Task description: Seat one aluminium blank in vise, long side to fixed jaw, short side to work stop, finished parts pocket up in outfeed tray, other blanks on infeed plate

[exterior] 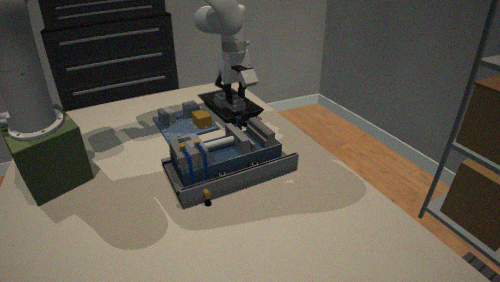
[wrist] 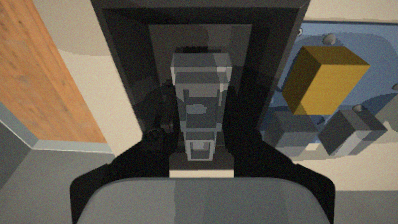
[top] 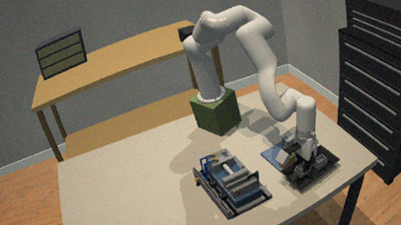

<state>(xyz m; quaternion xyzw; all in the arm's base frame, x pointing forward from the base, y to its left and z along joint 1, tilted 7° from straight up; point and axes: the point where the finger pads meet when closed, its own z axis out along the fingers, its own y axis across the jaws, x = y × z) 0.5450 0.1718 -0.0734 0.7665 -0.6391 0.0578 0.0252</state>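
Now: hand 12 cm past the brass blank, 1 cm to the left of it and 6 cm above it.
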